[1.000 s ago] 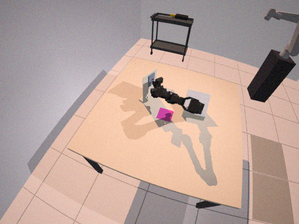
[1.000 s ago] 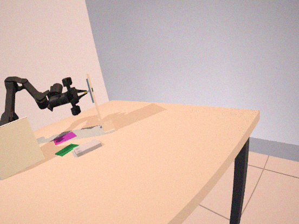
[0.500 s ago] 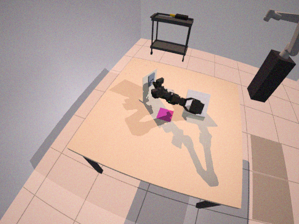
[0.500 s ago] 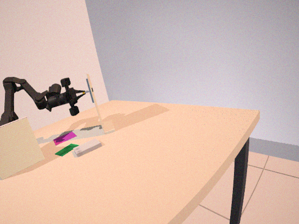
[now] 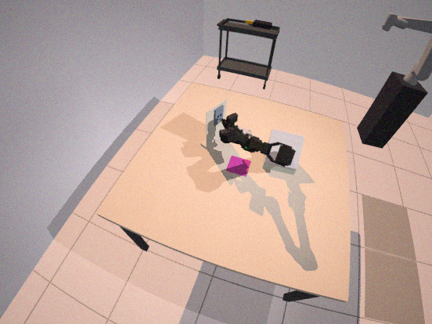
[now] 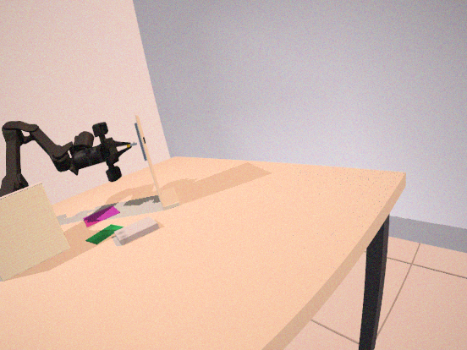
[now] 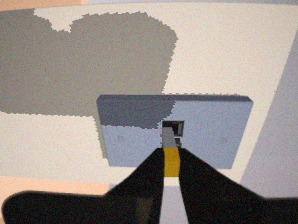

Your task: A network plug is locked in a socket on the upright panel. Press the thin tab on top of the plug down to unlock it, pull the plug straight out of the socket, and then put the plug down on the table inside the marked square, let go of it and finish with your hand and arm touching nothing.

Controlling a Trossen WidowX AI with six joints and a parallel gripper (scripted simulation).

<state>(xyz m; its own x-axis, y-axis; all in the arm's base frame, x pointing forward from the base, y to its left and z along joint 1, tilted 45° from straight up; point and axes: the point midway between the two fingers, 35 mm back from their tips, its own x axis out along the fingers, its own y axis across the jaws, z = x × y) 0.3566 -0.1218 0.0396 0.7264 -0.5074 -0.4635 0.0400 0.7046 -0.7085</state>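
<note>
My gripper tip is now 200 mm above the magenta marked square, 140 mm to the right of it and 140 mm past it. The rest, counted from my gripper tip: pale grey block 200 mm below, 140 mm to the right, 120 mm behind; then network plug right at my gripper tip; then upright panel 80 mm below, 40 mm ahead, 30 mm to the right.
</note>
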